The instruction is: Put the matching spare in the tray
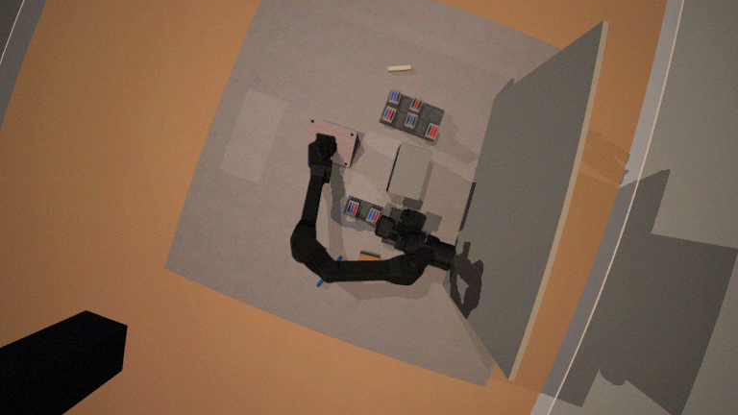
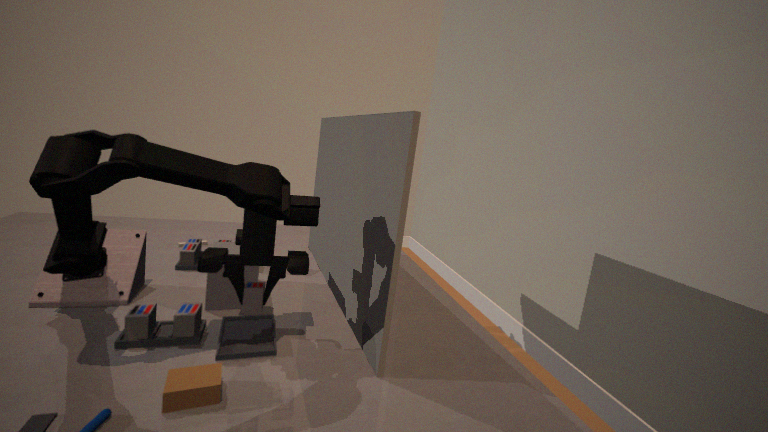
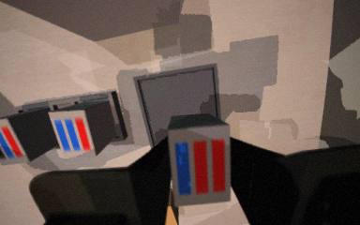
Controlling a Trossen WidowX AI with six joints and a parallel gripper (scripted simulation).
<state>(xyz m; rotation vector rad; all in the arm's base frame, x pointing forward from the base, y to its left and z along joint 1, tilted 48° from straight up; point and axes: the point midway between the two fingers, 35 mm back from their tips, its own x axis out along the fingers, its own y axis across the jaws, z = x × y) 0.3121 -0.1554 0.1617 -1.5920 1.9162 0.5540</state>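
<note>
My gripper tip is 60 mm above the shallow grey tray and 10 mm past it. Round my gripper tip: blue pen (210 mm to the right, 210 mm behind, 60 mm below); then tall black panel (210 mm ahead, 180 mm to the left, 160 mm above).
</note>
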